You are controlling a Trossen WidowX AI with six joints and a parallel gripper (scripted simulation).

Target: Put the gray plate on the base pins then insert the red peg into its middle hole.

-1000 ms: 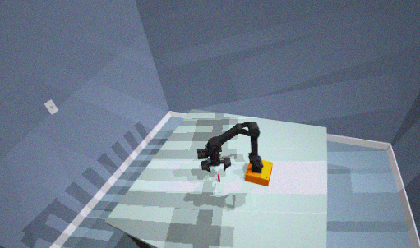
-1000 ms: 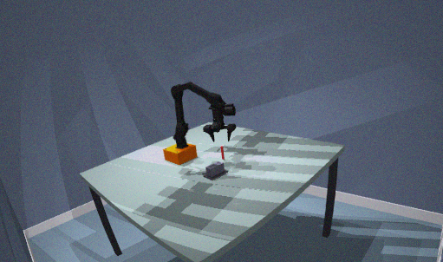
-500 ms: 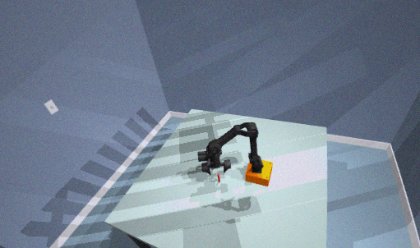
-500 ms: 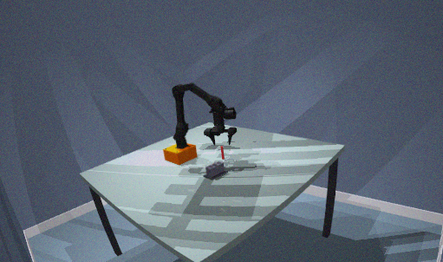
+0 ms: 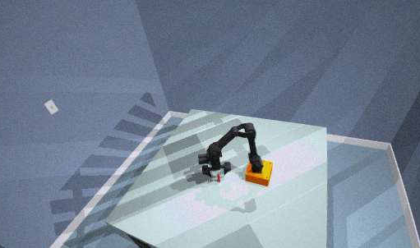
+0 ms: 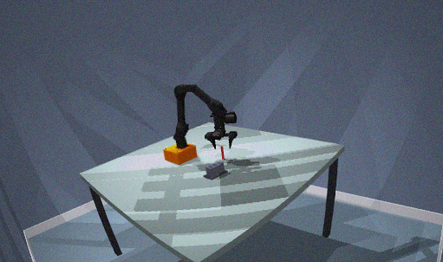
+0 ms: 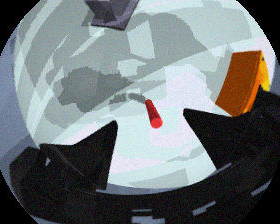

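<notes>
My gripper tip is 3 cm above the red peg. Also, from my gripper tip: gray plate: 8 cm ahead, 20 cm to the right, 2 cm below.
</notes>
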